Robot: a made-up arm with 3 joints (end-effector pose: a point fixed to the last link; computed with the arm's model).
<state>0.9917 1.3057 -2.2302</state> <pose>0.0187 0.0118 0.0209 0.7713 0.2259 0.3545 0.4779</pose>
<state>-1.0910 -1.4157 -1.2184</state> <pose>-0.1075 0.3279 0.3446 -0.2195 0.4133 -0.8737 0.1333</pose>
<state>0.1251 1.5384 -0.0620</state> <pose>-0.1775 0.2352 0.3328 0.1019 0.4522 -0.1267 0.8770</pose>
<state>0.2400 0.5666 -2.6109</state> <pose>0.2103 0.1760 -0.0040 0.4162 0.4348 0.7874 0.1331</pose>
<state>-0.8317 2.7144 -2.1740</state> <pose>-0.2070 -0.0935 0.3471 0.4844 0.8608 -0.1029 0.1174</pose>
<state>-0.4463 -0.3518 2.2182</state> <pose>-0.1511 0.5481 0.1529 0.3246 -0.4101 -0.5159 0.6785</pose>
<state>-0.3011 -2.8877 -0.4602</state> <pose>-0.0056 0.3199 0.4301 -0.1287 0.8388 -0.4599 0.2614</pose>
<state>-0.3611 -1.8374 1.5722</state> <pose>-0.2223 0.5206 0.3036 0.8352 -0.4786 -0.0958 0.2535</pose>
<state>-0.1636 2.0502 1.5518</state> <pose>-0.3319 0.3626 0.2020 -0.6296 0.1357 -0.2944 0.7061</pose>
